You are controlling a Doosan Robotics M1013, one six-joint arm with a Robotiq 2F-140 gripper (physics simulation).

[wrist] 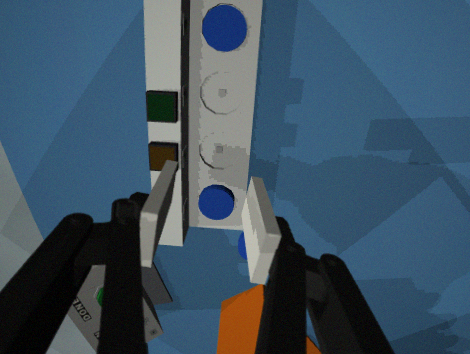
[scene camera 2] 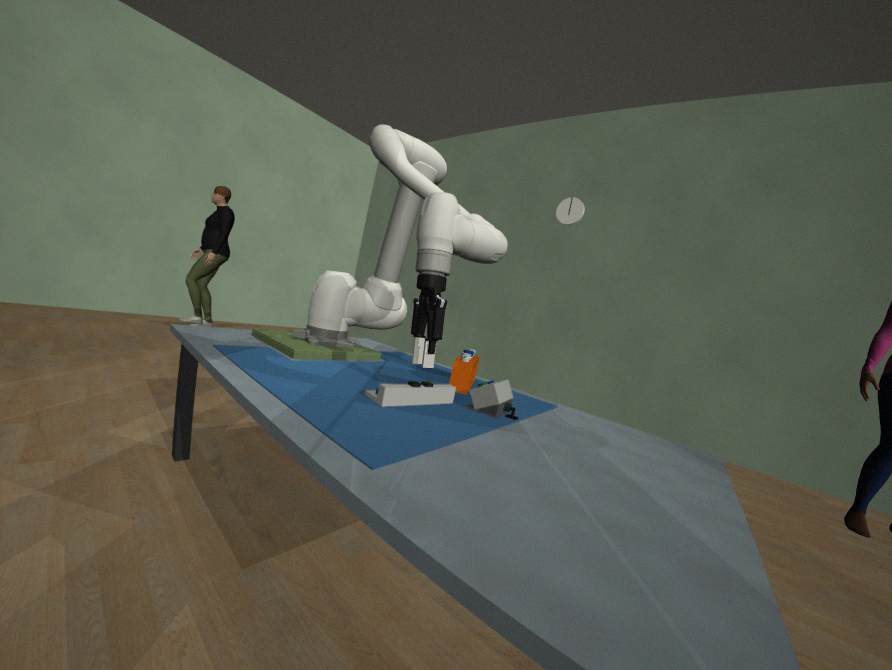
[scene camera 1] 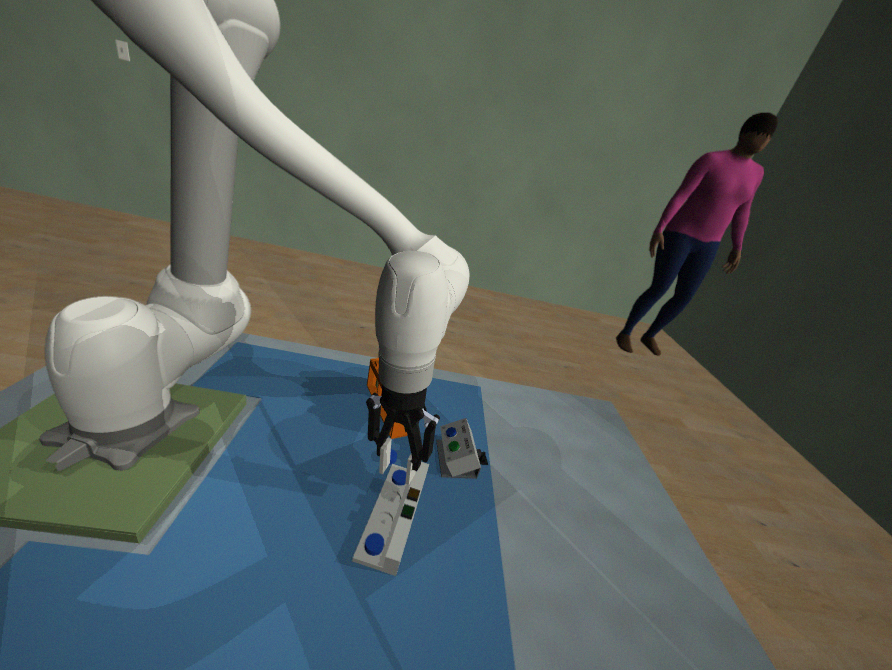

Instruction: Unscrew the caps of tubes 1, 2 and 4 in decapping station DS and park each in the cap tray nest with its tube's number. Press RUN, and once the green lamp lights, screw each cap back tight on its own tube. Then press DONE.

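Places are measured from the arm's base along level axes (x right, y ahead, z up), in centimetres.
Where they show: gripper, fingertip midpoint: (wrist: 210, 189) (scene camera 2: 422, 365) (scene camera 1: 397, 473); arm's base, link origin: (scene camera 2: 325, 341) (scene camera 1: 128, 425).
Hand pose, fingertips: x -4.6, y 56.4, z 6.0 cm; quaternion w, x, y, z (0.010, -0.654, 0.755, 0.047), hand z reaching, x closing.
Observation:
Each offset is from my fingertips to the top centre of the thing. Level surfaces: height alone.
A long white block with round nests @(dx +2.6, dy +1.5, dz -3.3 cm) (scene camera 1: 398, 545) (scene camera 2: 416, 395) (wrist: 162, 60) lies on the mat. One blue cap @(dx +10.4, dy +0.2, dz -6.6 cm) (scene camera 1: 373, 543) (wrist: 224, 28) sits at its far end in the wrist view. Another blue cap @(dx -5.1, dy +0.0, dz -6.6 cm) (scene camera 1: 399, 477) (wrist: 216, 202) sits at its near end, and the two nests between are empty. Green @(dx +4.6, dy +4.3, dz -3.3 cm) (scene camera 1: 407, 511) (wrist: 162, 106) and amber @(dx +0.6, dy +4.2, dz -3.3 cm) (scene camera 1: 413, 494) (wrist: 163, 156) squares on the block look dark. A third blue cap @(dx -10.3, dy -4.2, dz -7.2 cm) (scene camera 1: 391, 457) (wrist: 242, 245) is off the near end, partly hidden by a finger. My gripper (scene camera 1: 398, 467) (scene camera 2: 424, 365) (wrist: 210, 189) is partly open and empty, above the near end.
A grey button box @(dx -16.9, dy +11.0, dz -0.2 cm) (scene camera 1: 461, 465) (scene camera 2: 492, 398) (wrist: 90, 285) with a DONE label stands beside the block's near end. An orange holder @(dx -26.8, dy -10.4, dz +1.7 cm) (scene camera 1: 395, 426) (scene camera 2: 463, 373) (wrist: 240, 320) stands behind it, with a white and blue top @(dz +3.3 cm) (scene camera 2: 468, 354). The arm's base is on a green plate (scene camera 1: 86, 515) (scene camera 2: 335, 354).

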